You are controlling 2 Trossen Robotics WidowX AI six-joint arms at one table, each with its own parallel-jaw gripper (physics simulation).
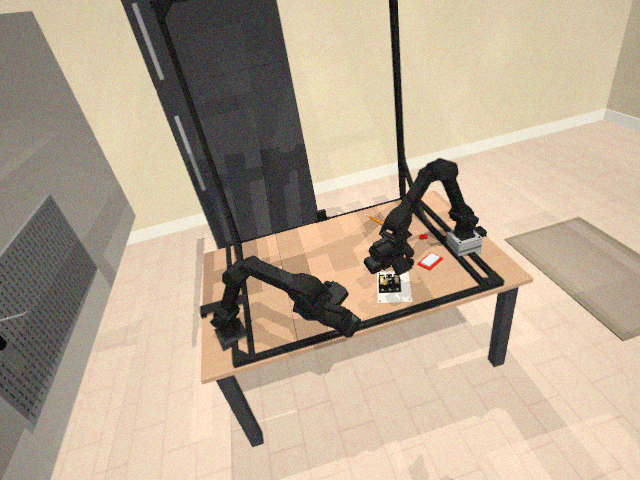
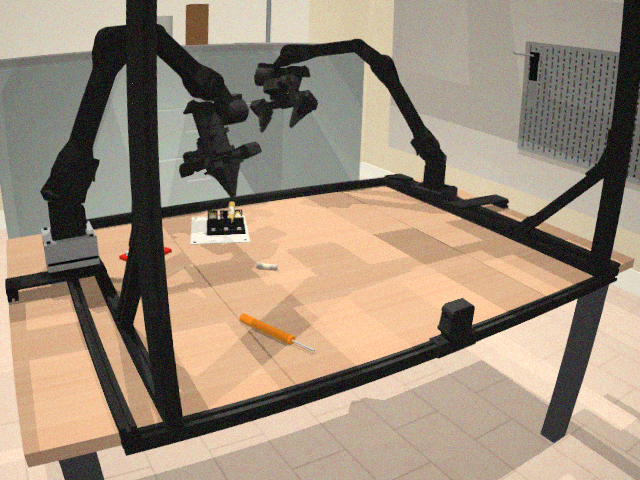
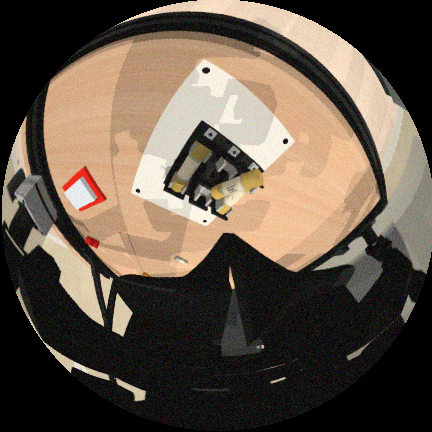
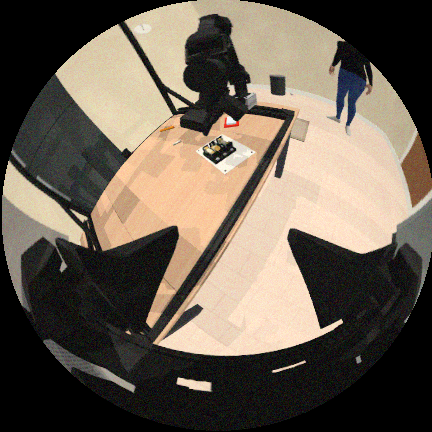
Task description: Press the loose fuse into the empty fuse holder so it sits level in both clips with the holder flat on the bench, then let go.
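Frame: origin at the left arm's base, x left, y back, z up, level; metres.
Where they show: left gripper, fingertip midpoint: [image 1: 383,269] [image 2: 233,196] [image 3: 227,237] [image 4: 205,134]; right gripper, fingertip midpoint: [image 2: 275,129] [image 4: 234,232]; left arm's base at its link origin: [image 1: 464,234] [image 2: 67,232] [image 4: 241,94]; right arm's base at its link origin: [image 1: 230,331] [image 2: 433,186] [image 3: 365,229].
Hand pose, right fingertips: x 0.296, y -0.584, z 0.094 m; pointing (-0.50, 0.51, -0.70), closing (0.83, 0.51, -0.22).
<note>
Things, the pixels of their top centre, and the offset from my right fingertips.
- black fuse holder at its top centre: [image 3: 202,176] [image 2: 218,214] [image 4: 220,142] [image 1: 393,279] dz -0.136, dx -0.209, dy +0.242 m
- loose fuse at its top centre: [image 3: 238,197] [image 2: 231,204] dz -0.118, dx -0.209, dy +0.213 m
- orange screwdriver at its top centre: [image 2: 276,329] [image 1: 374,218] [image 4: 163,128] dz -0.159, dx -0.675, dy +0.336 m
- small grey cylinder at its top centre: [image 2: 266,263] [image 3: 180,262] dz -0.161, dx -0.448, dy +0.241 m
- red-rimmed tray at its top centre: [image 3: 77,195] [image 2: 145,248] [image 1: 430,259] [image 4: 230,118] dz -0.158, dx -0.283, dy +0.431 m
- small red block at its top centre: [image 3: 90,244] [image 1: 423,234] dz -0.153, dx -0.439, dy +0.477 m
The black fuse holder [image 1: 390,282] [image 2: 225,225] [image 3: 209,160] [image 4: 217,149] sits on a white plate [image 1: 405,296] [image 2: 199,234] [image 3: 225,100] [image 4: 238,160]. One fuse [image 3: 189,165] lies seated in its left slot. The loose fuse [image 3: 238,186] [image 2: 231,210] rests tilted in the right slot, one end raised and sticking out past the holder. My left gripper [image 1: 390,262] [image 2: 231,191] [image 3: 227,237] is shut and empty, just above the raised fuse end and apart from it. My right gripper [image 1: 349,329] [image 2: 277,125] [image 4: 234,232] is open and empty, high over the table's front edge.
An orange screwdriver [image 1: 375,219] [image 2: 268,330] [image 4: 165,128] and a small grey cylinder [image 2: 267,267] [image 3: 181,259] lie on the table. A red-rimmed tray [image 1: 430,261] [image 3: 83,193] and a small red block [image 1: 423,236] [image 3: 92,241] lie beside the plate. A person [image 4: 352,80] walks beyond the table.
</note>
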